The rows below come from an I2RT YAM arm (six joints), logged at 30 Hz.
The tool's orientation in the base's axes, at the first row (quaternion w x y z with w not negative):
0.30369, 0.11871, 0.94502, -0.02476
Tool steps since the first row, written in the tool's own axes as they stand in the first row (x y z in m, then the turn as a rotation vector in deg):
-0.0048, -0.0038, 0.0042, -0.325, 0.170, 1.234
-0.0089, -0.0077, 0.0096, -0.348, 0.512, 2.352
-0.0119, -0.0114, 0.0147, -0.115, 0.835, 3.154
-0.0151, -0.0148, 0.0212, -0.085, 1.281, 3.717
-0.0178, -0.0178, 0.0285, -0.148, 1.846, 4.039
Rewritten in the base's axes. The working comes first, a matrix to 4 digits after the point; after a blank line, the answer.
The tool's axes in the first row as the columns of a matrix, in the base's axes (used below as rounded here):
-0.7874, 0.2394, 0.5681
0.2093, 0.9706, -0.1189
-0.5799, 0.0253, -0.8143

0.0053, -0.0052, -0.0007, 0.998, -0.050, -0.812
0.0106, -0.0105, -0.0029, 1.733, 0.144, -1.700
0.0150, -0.0153, -0.0054, 2.082, 0.411, -2.480
0.0204, -0.0200, -0.0089, 2.485, 0.784, -2.945
0.0259, -0.0244, -0.0133, 2.853, 1.281, -3.156

